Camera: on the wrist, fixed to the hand. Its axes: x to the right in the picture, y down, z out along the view.
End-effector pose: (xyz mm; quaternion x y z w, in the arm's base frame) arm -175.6 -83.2 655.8 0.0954 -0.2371 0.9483 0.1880
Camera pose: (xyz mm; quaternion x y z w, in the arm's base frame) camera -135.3 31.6 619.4 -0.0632 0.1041 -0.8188 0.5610
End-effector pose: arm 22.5 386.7 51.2 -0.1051 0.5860 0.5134 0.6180
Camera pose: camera 45.1 277.2 -9.0 0.4936 0.4823 0.7010 0.1798
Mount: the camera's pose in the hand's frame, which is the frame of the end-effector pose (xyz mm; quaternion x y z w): -10.8 -94.9 -83.7 0.1608 -0.1344 0.6809 0.7018
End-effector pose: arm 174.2 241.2 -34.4 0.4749 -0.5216 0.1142 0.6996
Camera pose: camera 283.7 260.8 -95.6 0.1060 -0.7650 0.5765 0.2667
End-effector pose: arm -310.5 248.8 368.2 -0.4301 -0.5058 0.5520 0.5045
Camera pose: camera -215.2 246.5 452.1 0.4909 0.0412 -0.8700 0.0206
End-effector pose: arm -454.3 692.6 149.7 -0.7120 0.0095 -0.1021 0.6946
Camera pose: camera -490.3 614.9 243.5 -0.3952 0.3817 0.4955 0.6728
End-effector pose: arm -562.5 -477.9 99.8 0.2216 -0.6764 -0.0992 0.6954
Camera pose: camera -465.4 -542.3 49.2 -0.2065 -0.7350 0.4828 0.4290
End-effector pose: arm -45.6 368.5 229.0 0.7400 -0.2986 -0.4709 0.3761
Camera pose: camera 35.8 451.3 177.5 0.3132 -0.8397 -0.1258 0.4255
